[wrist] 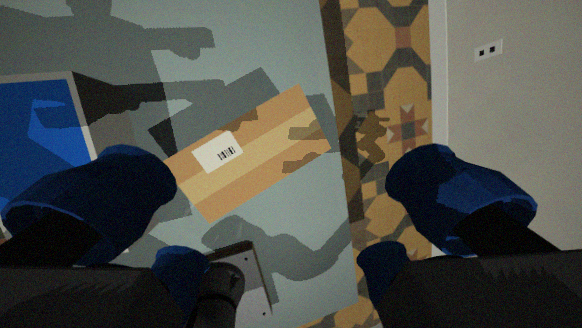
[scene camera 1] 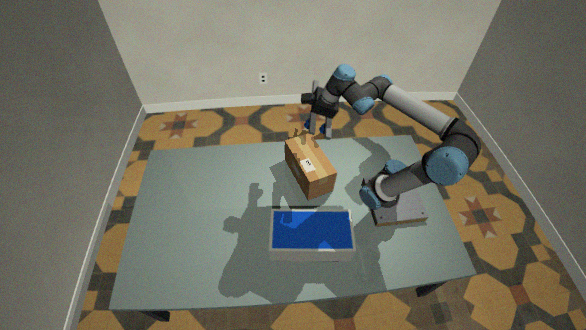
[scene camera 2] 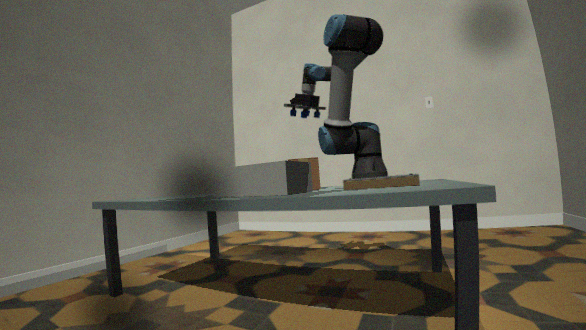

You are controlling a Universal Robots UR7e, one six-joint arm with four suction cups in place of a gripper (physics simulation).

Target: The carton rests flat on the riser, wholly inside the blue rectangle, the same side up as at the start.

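Where they show: hand at its tool point: (wrist: 283, 226) (scene camera 1: 316, 115) (scene camera 2: 305, 116); arm's base at its link origin: (wrist: 219, 283) (scene camera 2: 369, 177).
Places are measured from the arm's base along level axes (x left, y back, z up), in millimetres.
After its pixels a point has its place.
The brown carton (scene camera 1: 320, 169) {z 117, x -36, y -344 mm} (scene camera 2: 314, 172) {z 43, x -17, y -281 mm} (wrist: 265, 150) {z 117, x -145, y -408 mm} lies on the table behind the riser, turned at an angle to it, with its tape strip and white barcode label facing up. The grey riser (scene camera 1: 311, 255) {z 34, x 368, y -358 mm} (scene camera 2: 265, 178) {z 23, x 359, y -266 mm} (wrist: 116, 136) {z 19, x 174, y -439 mm} stands apart from it, with the filled blue rectangle (scene camera 1: 312, 234) {z 80, x 292, y -362 mm} (wrist: 25, 142) {z 80, x 279, y -432 mm} on its top. In scene camera 2 the riser hides most of the carton. My gripper (scene camera 1: 316, 127) (scene camera 2: 305, 114) (wrist: 277, 215) {z 363, x -140, y -388 mm} is open, with its blue suction cups pointing down. It hangs well above the carton's height, near its far end, touching nothing.
The pale green table (scene camera 1: 175, 200) {z -40, x 128, y -1075 mm} (scene camera 2: 300, 202) {z -54, x 477, y -40 mm} carries everything; its back edge passes close to the carton's far end. The arm's base plate (scene camera 1: 407, 212) {z 0, x 96, y 109 mm} (scene camera 2: 381, 182) {z -21, x 139, y 90 mm} is on the table's right side. A wall with an outlet (scene camera 1: 263, 78) (wrist: 488, 50) stands behind the table.
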